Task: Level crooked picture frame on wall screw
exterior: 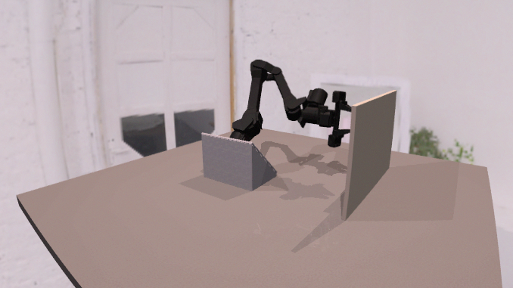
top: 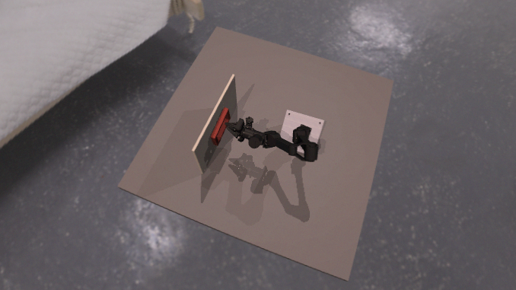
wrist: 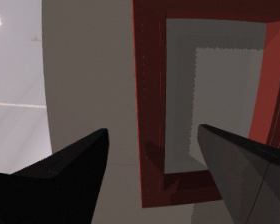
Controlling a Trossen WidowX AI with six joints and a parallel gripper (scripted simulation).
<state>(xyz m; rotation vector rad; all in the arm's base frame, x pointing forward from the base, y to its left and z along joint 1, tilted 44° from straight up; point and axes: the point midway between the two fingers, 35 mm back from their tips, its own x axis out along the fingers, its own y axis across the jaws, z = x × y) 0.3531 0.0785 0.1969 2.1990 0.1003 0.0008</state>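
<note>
Now: the red picture frame 5 cm below my gripper tip, 4 cm ahead of it and 1 cm to the right of it. From my gripper tip the other things lie so: wall panel: 6 cm below, 5 cm ahead, 1 cm to the right.
</note>
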